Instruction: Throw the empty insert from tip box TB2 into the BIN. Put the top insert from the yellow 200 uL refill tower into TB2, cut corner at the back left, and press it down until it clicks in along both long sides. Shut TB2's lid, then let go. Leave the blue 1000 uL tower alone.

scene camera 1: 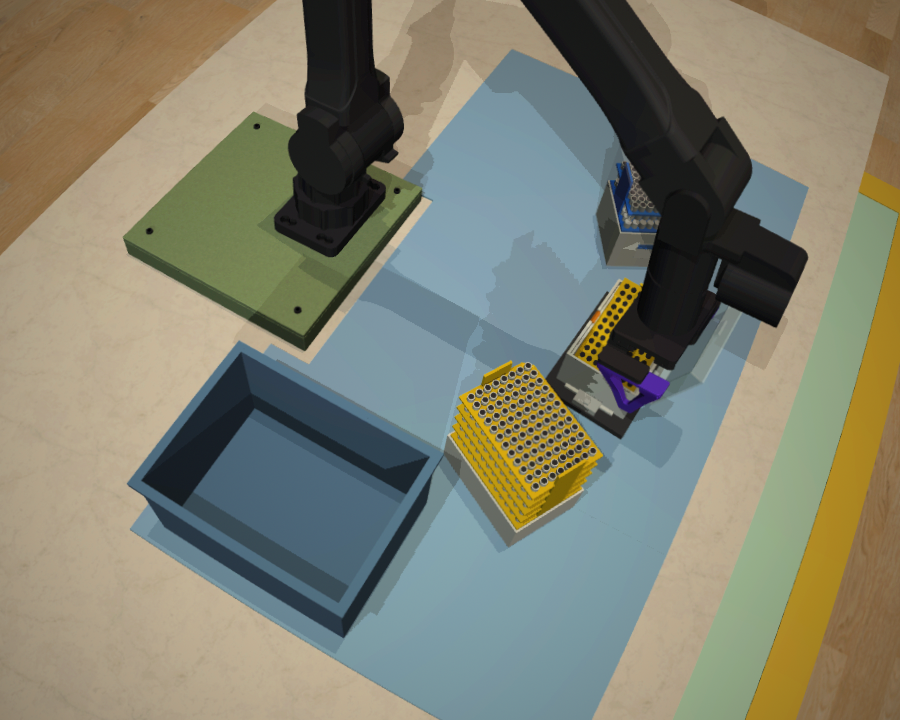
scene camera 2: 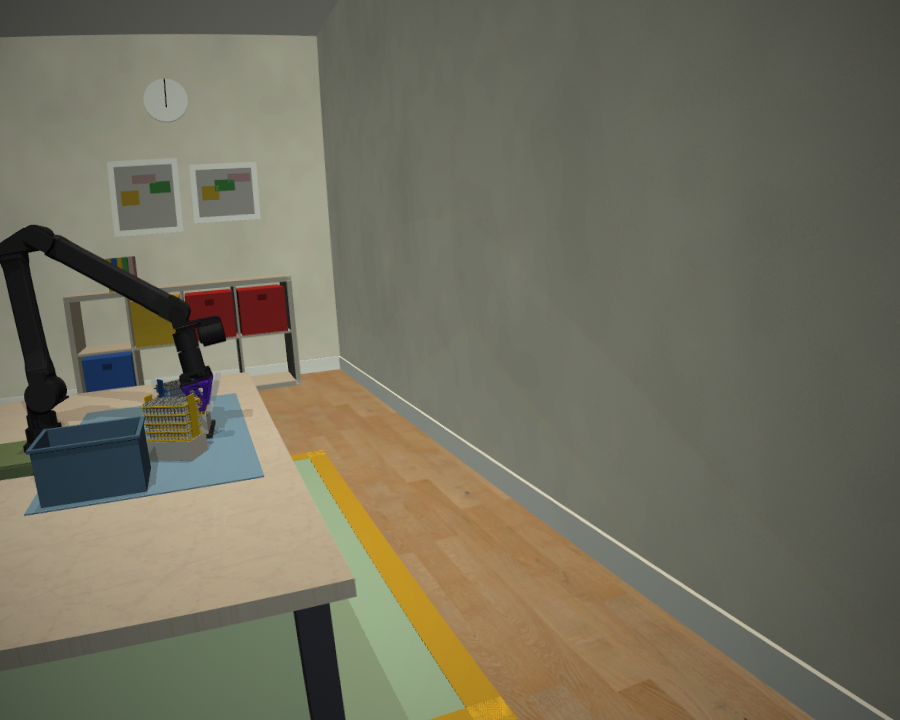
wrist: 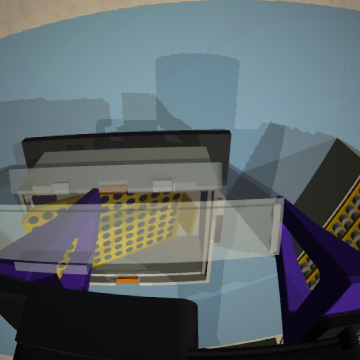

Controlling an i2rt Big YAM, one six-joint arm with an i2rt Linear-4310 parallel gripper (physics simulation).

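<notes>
Tip box TB2 (scene camera 1: 577,371) (wrist: 207,250) stands on a dark base. Its clear lid (scene camera 1: 709,349) (wrist: 245,227) is open. The empty yellow insert (scene camera 1: 611,319) (wrist: 135,222) lies skewed inside the box. My gripper (scene camera 1: 634,390) (scene camera 2: 199,394) (wrist: 187,200) is open at TB2, with nothing held. In the wrist view, one purple finger shows through the lid in front of the insert, the other beside the lid's end. Contact cannot be told. The yellow refill tower (scene camera 1: 529,435) (scene camera 2: 171,420) (wrist: 350,222) holds several inserts with tips. The bin (scene camera 1: 247,566) (scene camera 2: 93,472) shows no insert inside.
The blue tower (scene camera 1: 638,198) (scene camera 2: 168,388) stands behind TB2, partly hidden by the arm. The yellow tower stands between TB2 and the bin, close to TB2's base. The arm is mounted on a green board (scene camera 1: 210,195). A blue mat (scene camera 1: 465,277) lies under the boxes.
</notes>
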